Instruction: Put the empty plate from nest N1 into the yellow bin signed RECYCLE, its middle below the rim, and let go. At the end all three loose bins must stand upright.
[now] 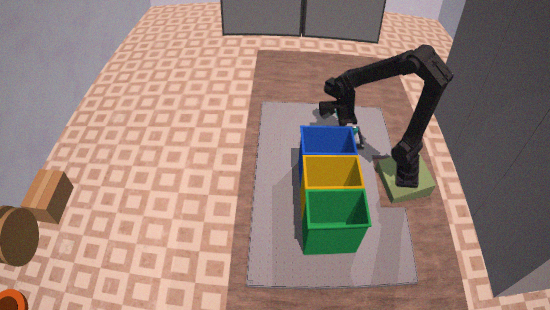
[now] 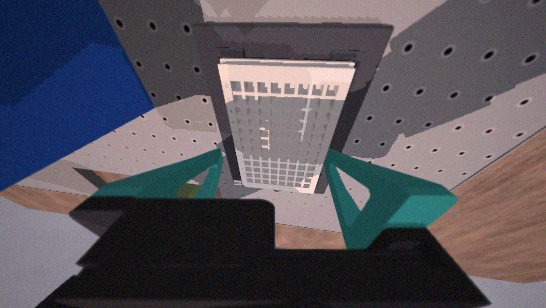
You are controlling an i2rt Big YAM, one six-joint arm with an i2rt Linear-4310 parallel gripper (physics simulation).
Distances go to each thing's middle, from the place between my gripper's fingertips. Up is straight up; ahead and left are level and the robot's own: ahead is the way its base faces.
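White gridded plate (image 2: 283,113): my hand is 10 mm short of it and 10 mm above it. Counted from that same hand, the dark nest (image 2: 260,41) sits 10 mm ahead and 20 mm below; the blue bin (image 1: 315,140) is 60 mm ahead, 200 mm to the left and 60 mm above; the yellow bin (image 1: 319,171) is 30 mm ahead, 330 mm to the left and 60 mm above.
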